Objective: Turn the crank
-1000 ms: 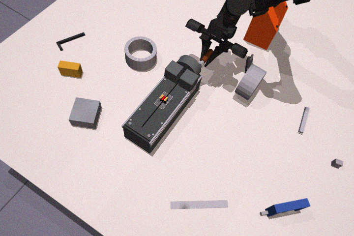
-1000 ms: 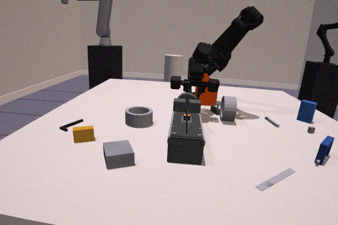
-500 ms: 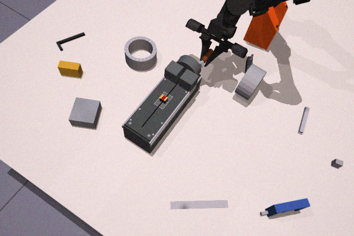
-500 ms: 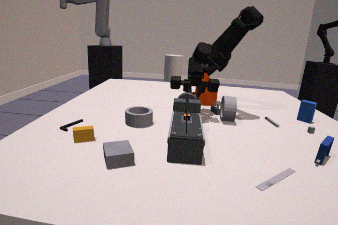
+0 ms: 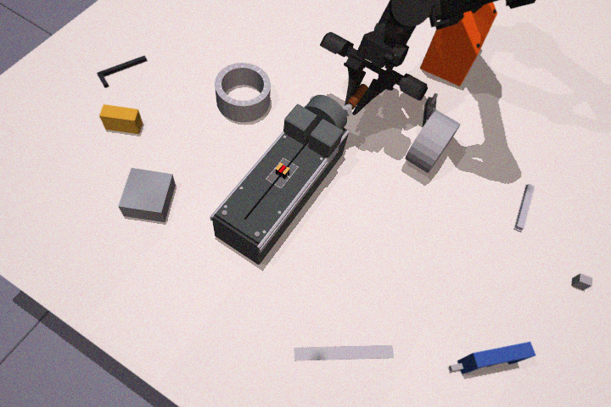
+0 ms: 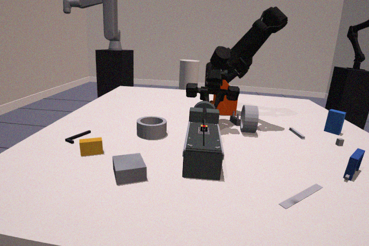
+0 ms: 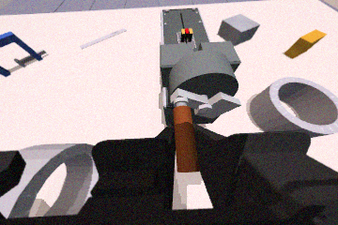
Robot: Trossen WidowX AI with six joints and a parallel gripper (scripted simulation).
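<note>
Now: the crank handle 2 cm behind my gripper tip and 2 cm above it. From my gripper tip the other things lie so: grey strip (31 cm ahead, 23 cm to the left, 8 cm below); red pointer (17 cm ahead, 1 cm to the right); grey cube (32 cm ahead, 17 cm to the right, 6 cm below).
</note>
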